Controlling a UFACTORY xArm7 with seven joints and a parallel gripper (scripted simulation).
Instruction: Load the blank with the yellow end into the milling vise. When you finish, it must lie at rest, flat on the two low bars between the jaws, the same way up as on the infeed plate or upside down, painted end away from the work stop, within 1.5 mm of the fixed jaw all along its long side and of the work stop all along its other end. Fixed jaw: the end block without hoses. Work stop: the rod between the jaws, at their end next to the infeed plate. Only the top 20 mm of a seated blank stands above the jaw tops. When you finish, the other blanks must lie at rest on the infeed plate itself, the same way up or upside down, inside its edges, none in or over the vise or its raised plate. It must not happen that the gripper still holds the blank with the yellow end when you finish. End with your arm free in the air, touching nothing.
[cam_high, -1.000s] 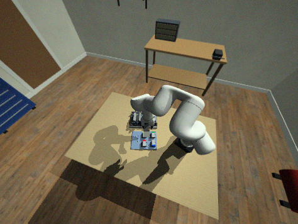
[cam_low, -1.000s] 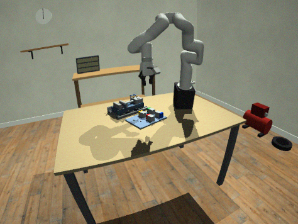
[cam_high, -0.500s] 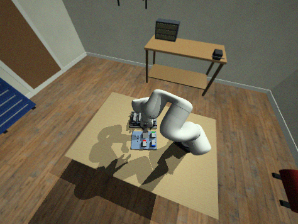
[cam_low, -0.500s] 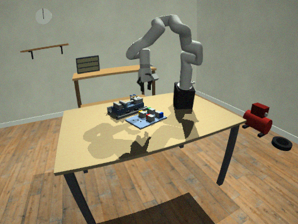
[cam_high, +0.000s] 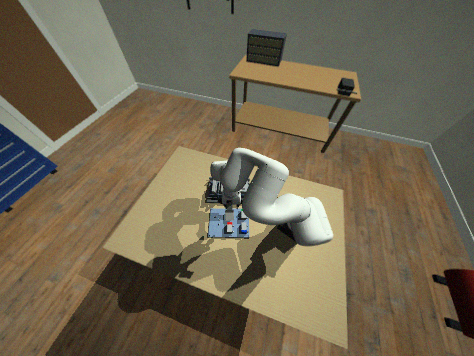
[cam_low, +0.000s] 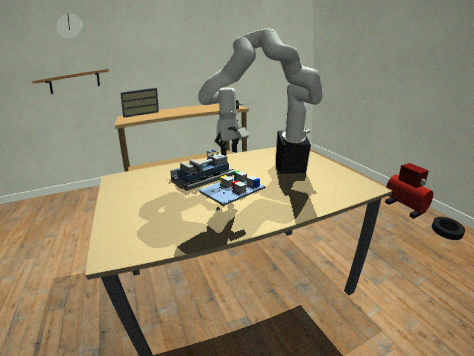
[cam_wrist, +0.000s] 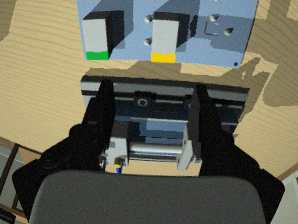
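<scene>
The yellow-ended blank is 16 cm below my hand, 2 cm ahead of it and 1 cm to the right of it. From my hand the other things lie so: blue infeed plate: 18 cm below, 4 cm to the left; then red-ended blank: 16 cm below, 8 cm to the left, 2 cm behind; then green-ended blank: 16 cm below, 7 cm behind, 4 cm to the right.
</scene>
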